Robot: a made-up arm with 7 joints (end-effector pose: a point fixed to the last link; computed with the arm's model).
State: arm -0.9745 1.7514 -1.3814 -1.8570 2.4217 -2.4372 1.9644
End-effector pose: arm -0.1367 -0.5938 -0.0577 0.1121 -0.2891 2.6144
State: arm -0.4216 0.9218 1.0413 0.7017 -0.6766 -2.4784 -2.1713
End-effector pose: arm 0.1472 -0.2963 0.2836 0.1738 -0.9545 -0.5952
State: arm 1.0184 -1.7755 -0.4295 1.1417 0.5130 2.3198 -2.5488
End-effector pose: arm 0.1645 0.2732 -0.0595 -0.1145 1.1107 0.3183
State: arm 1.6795 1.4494 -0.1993 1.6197 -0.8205 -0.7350 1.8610
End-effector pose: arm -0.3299 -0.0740 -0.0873 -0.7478 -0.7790 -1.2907
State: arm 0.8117 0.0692 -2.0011 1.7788 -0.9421 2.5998 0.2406
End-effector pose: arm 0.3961 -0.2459 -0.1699 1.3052 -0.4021 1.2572
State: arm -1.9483 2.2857 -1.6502 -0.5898 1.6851 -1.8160 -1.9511
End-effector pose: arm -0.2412 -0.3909 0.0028 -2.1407 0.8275 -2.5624
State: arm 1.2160 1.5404 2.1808 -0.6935 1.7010 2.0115 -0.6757
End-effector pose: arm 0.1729 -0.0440 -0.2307 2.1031 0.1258 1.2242
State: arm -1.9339 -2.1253 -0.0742 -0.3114 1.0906 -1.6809 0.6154
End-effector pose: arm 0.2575 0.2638 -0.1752 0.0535 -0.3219 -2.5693
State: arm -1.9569 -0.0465 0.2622 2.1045 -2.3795 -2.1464 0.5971
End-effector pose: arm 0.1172 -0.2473 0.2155 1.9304 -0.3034 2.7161
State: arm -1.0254 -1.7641 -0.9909 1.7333 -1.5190 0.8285 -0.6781
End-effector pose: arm -0.2233 0.2062 0.2734 -2.5827 -0.5900 2.7455
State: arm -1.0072 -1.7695 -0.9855 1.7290 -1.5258 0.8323 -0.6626
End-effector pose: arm -0.2257 0.2045 0.2676 -2.5983 -0.5667 2.7442
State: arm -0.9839 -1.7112 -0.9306 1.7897 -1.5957 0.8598 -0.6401
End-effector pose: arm -0.2454 0.1881 0.2453 -2.7216 -0.5922 2.8469
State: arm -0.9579 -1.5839 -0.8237 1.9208 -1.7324 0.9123 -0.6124
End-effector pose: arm -0.2812 0.1572 0.2088 -2.9635 -0.6702 3.0779
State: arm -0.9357 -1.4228 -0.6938 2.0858 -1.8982 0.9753 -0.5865
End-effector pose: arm -0.3245 0.1199 0.1772 3.0008 -0.7684 -2.8805
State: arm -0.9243 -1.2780 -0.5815 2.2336 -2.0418 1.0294 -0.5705
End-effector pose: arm -0.3644 0.0855 0.1666 2.6798 -0.8444 -2.5512
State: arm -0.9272 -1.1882 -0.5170 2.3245 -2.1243 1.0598 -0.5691
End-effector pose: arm -0.3889 0.0634 0.1727 2.4576 -0.8820 -2.3268
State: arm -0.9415 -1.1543 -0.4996 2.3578 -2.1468 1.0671 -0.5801
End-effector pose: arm -0.3968 0.0558 0.1823 2.3653 -0.8980 -2.2338
